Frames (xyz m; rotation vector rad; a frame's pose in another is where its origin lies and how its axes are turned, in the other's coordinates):
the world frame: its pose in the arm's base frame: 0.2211 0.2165 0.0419 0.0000 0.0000 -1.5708
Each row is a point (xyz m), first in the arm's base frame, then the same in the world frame.
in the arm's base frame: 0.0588 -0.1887 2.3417
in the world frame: 0.4052 -0.1623 2.2998
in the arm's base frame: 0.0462 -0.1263 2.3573
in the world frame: 0.3428 -0.1749 2.3154
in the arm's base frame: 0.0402 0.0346 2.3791
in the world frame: 0.1819 -0.1809 2.3372
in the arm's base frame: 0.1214 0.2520 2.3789
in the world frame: -0.0355 -0.0997 2.3370
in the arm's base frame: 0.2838 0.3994 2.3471
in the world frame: -0.1829 0.0627 2.3052
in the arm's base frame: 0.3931 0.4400 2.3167
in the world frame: -0.2235 0.1720 2.2748
